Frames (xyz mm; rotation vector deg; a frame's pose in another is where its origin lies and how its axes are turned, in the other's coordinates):
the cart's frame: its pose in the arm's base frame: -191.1 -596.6 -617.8 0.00 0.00 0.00
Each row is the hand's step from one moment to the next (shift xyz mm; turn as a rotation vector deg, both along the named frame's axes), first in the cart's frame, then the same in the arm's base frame.
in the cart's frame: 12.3 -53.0 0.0 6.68 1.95 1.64
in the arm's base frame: 12.3 -53.0 0.0 6.68 1.95 1.64
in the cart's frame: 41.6 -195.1 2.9 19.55 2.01 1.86
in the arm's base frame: 41.6 -195.1 2.9 19.55 2.01 1.86
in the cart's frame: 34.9 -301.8 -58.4 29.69 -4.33 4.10
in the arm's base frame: 34.9 -301.8 -58.4 29.69 -4.33 4.10
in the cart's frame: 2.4 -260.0 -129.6 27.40 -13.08 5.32
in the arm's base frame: 2.4 -260.0 -129.6 27.40 -13.08 5.32
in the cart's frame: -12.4 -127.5 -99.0 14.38 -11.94 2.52
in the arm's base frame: -12.4 -127.5 -99.0 14.38 -11.94 2.52
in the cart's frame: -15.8 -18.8 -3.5 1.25 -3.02 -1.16
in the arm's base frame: -15.8 -18.8 -3.5 1.25 -3.02 -1.16
